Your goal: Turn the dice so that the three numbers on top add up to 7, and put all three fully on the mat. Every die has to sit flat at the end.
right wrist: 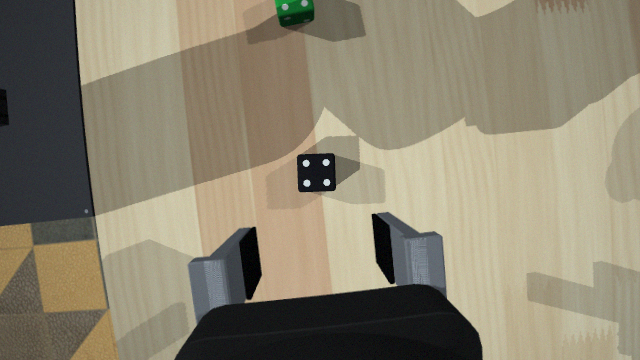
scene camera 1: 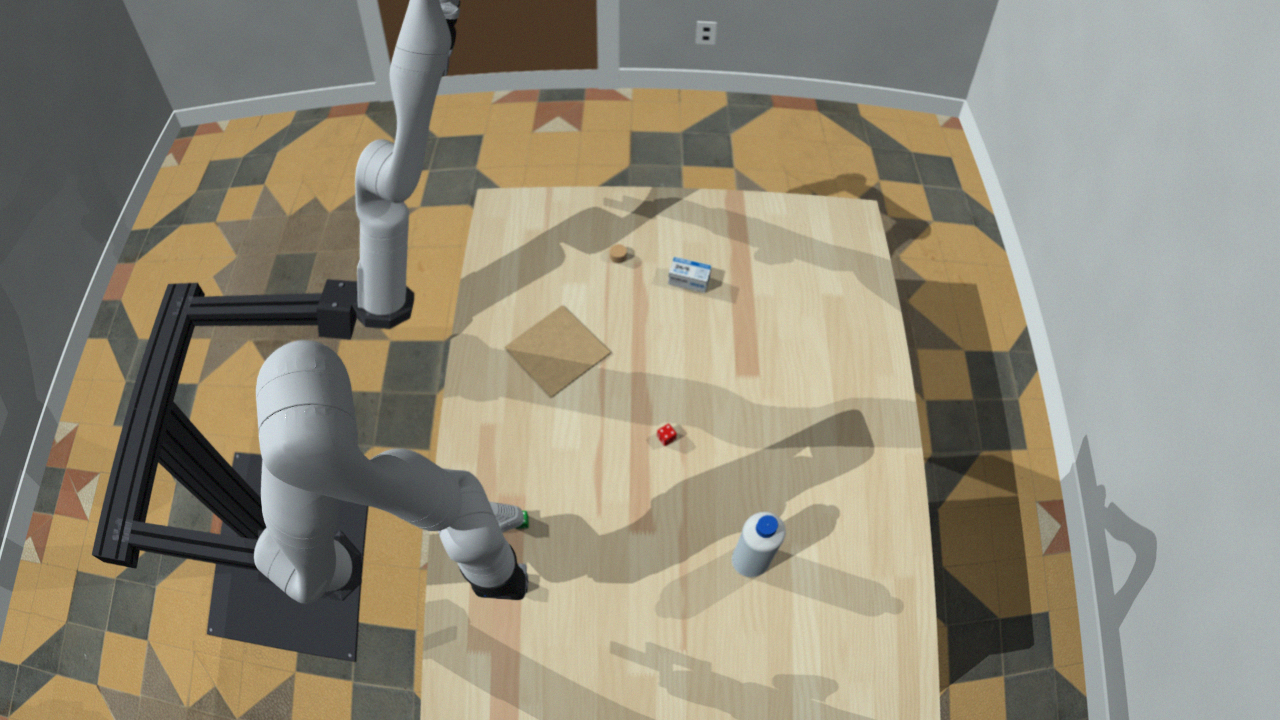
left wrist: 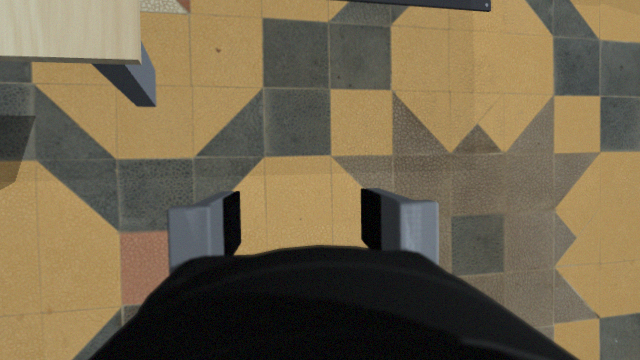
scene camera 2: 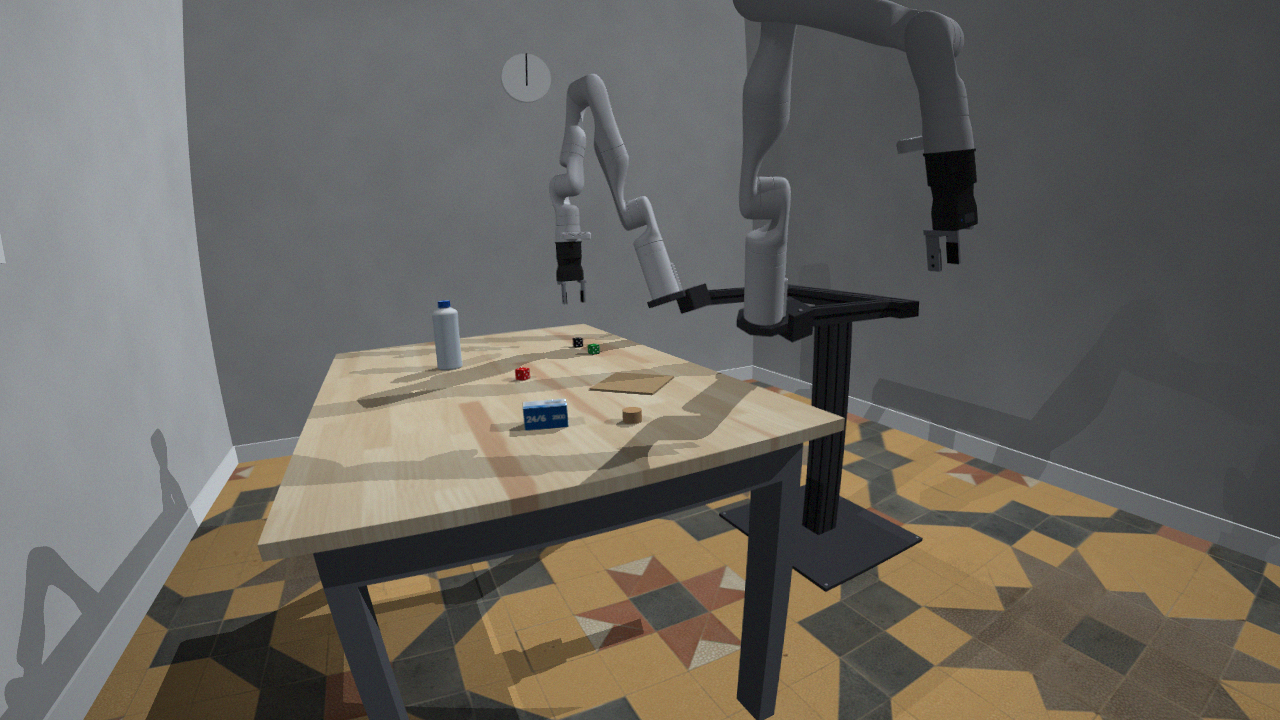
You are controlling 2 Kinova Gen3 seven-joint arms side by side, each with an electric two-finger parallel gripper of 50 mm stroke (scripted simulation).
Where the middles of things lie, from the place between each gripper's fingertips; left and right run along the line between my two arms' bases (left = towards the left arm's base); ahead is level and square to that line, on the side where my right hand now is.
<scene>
Right now the black die (right wrist: 316, 172) is 130 mm below my right hand (scene camera 2: 574, 302) and 30 mm to the left of it. The rest, counted from my right hand: staples box (scene camera 2: 546, 414) (670 mm to the left, 250 mm ahead, 120 mm below); then brown square mat (scene camera 1: 557, 350) (490 mm to the left, 140 mm below, 20 mm ahead); then white bottle (scene camera 1: 759, 542) (380 mm ahead, 110 mm to the left, 60 mm below).
I see my left gripper (scene camera 2: 944, 266) 520 mm to the left of the brown square mat, 330 mm short of it and 280 mm above it. The rest, counted from my left hand: staples box 560 mm ahead, 340 mm to the right, 260 mm below; then white bottle 900 mm to the right, 690 mm ahead, 200 mm below; then black die 980 mm to the right, 310 mm ahead, 270 mm below.
</scene>
